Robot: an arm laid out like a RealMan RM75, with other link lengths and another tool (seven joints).
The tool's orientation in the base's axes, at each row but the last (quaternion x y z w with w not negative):
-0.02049 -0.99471 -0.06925 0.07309
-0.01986 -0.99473 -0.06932 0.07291
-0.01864 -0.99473 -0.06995 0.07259
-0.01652 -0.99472 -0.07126 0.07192
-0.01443 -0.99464 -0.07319 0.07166
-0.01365 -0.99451 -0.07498 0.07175
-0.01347 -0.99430 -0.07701 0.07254
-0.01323 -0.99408 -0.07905 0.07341
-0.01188 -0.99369 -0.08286 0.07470
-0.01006 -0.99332 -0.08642 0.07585
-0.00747 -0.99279 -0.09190 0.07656
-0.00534 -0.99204 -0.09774 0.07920
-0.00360 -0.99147 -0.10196 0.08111
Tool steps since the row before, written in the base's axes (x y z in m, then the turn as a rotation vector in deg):
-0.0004 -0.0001 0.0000 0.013 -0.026 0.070
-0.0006 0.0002 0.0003 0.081 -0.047 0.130
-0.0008 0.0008 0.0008 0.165 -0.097 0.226
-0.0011 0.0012 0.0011 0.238 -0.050 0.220
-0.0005 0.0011 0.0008 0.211 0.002 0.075
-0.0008 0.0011 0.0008 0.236 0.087 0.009
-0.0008 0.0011 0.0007 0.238 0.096 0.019
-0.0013 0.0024 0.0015 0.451 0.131 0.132
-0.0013 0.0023 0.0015 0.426 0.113 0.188
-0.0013 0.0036 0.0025 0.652 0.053 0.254
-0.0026 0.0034 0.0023 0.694 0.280 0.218
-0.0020 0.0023 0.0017 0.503 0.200 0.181
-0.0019 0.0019 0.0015 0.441 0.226 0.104
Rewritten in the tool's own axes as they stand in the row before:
0.0004 -0.0001 0.0000 -0.003 -0.016 -0.074
0.0006 0.0002 -0.0002 -0.062 -0.025 -0.146
0.0009 0.0009 -0.0006 -0.133 -0.057 -0.259
0.0013 0.0013 -0.0007 -0.205 -0.009 -0.256
0.0006 0.0012 -0.0006 -0.198 0.021 -0.103
0.0009 0.0012 -0.0005 -0.231 0.096 -0.029
0.0009 0.0012 -0.0004 -0.231 0.107 -0.038
0.0015 0.0026 -0.0009 -0.425 0.167 -0.173
0.0015 0.0025 -0.0009 -0.392 0.157 -0.227
0.0017 0.0039 -0.0016 -0.605 0.117 -0.335
0.0029 0.0037 -0.0012 -0.652 0.335 -0.265
0.0022 0.0025 -0.0009 -0.469 0.244 -0.215
0.0021 0.0021 -0.0008 -0.421 0.253 -0.125

